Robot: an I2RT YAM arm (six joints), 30 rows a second.
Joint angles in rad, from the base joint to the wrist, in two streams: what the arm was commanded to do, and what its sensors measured. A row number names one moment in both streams.
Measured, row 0:
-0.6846, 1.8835, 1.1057, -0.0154, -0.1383, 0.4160
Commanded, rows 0 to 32:
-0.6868, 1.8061, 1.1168, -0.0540, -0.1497, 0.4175
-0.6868, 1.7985, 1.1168, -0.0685, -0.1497, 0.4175
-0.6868, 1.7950, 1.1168, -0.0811, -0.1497, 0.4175
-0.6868, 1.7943, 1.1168, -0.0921, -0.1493, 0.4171
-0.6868, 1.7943, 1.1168, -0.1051, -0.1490, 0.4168
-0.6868, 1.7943, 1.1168, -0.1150, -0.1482, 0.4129
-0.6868, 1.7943, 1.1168, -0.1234, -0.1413, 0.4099
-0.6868, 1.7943, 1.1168, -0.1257, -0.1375, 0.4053
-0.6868, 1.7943, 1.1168, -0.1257, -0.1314, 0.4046
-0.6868, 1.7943, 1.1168, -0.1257, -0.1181, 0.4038
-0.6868, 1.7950, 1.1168, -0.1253, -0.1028, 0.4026
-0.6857, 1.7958, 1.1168, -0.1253, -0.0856, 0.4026
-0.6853, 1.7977, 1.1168, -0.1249, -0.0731, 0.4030
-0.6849, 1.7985, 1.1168, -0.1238, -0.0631, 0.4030
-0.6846, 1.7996, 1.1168, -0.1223, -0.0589, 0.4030
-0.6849, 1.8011, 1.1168, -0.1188, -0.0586, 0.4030
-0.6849, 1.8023, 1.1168, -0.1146, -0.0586, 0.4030
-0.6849, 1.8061, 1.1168, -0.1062, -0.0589, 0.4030
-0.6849, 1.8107, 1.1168, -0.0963, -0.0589, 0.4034
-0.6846, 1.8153, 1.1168, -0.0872, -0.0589, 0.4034
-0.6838, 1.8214, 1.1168, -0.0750, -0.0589, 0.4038
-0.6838, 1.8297, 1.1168, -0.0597, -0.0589, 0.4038
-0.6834, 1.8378, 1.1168, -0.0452, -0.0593, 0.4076
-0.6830, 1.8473, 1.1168, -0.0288, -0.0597, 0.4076
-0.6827, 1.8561, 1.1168, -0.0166, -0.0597, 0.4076
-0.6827, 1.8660, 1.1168, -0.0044, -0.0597, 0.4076
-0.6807, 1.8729, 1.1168, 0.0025, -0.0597, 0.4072
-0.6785, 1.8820, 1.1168, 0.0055, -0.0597, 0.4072
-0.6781, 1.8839, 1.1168, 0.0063, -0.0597, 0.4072
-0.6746, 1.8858, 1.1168, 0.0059, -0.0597, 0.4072
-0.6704, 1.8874, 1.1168, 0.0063, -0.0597, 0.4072
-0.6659, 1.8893, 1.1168, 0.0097, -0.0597, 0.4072
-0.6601, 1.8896, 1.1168, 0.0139, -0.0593, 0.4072
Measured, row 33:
-0.6792, 1.8778, 1.1061, 0.0036, -0.0692, 0.4084
